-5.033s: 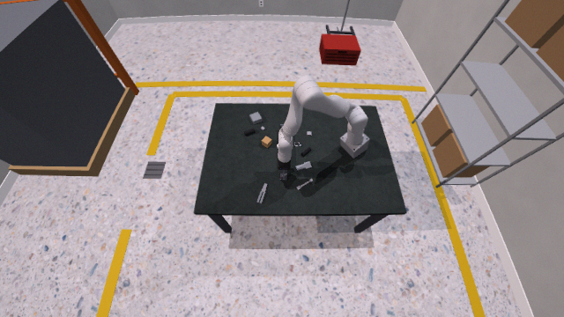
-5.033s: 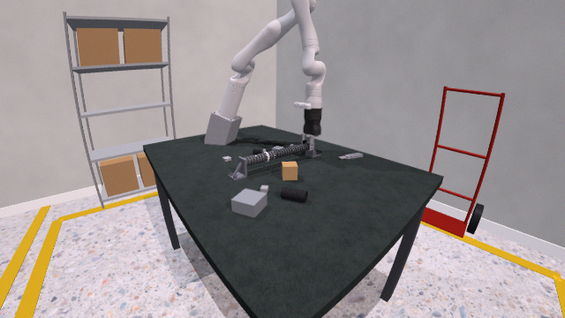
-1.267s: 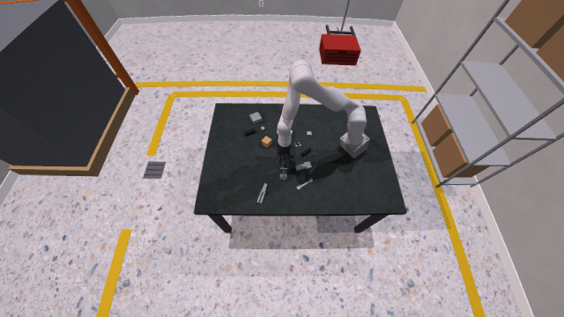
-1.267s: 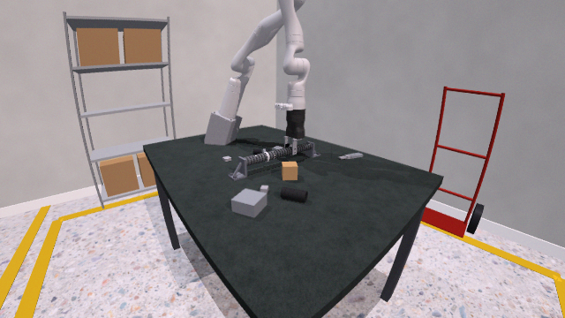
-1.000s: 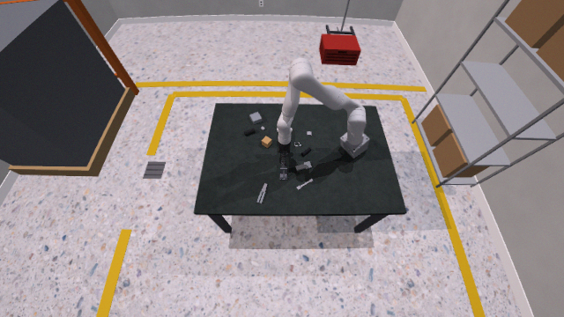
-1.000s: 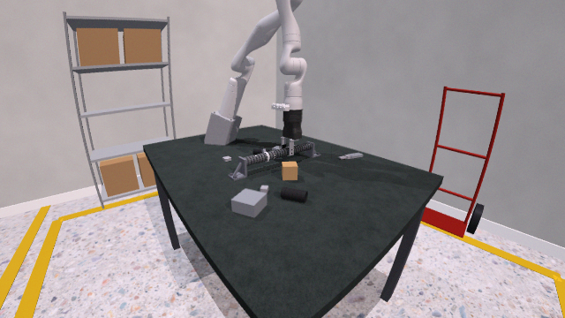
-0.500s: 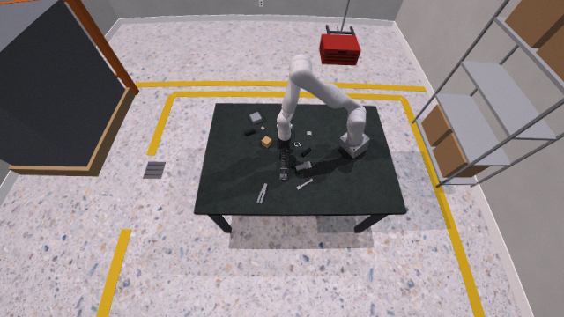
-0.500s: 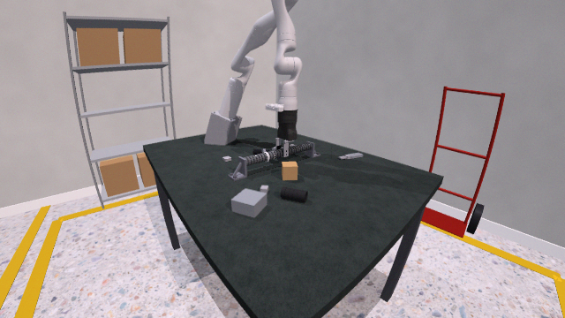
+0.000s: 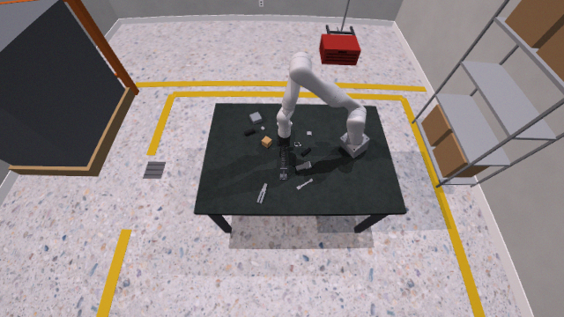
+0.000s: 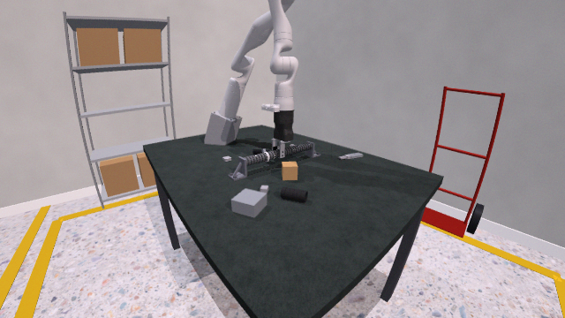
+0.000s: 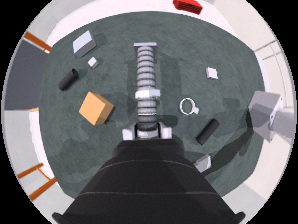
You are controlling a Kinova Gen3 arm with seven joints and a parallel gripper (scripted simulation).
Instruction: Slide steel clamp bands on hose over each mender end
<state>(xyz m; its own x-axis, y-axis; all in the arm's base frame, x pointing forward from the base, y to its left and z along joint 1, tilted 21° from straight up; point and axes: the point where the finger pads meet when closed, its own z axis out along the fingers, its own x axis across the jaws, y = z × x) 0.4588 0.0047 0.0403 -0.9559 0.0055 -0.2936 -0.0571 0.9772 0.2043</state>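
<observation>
Now: the tan cube 120 mm ahead of my hand, 40 mm to the right of it and 30 mm below it. From my hand the other things lie so: black cylinder: 160 mm behind, 20 mm to the left, 40 mm below; grey block: 210 mm ahead, 250 mm to the right, 40 mm below; grey cube: 160 mm ahead, 170 mm to the right, 50 mm below.
</observation>
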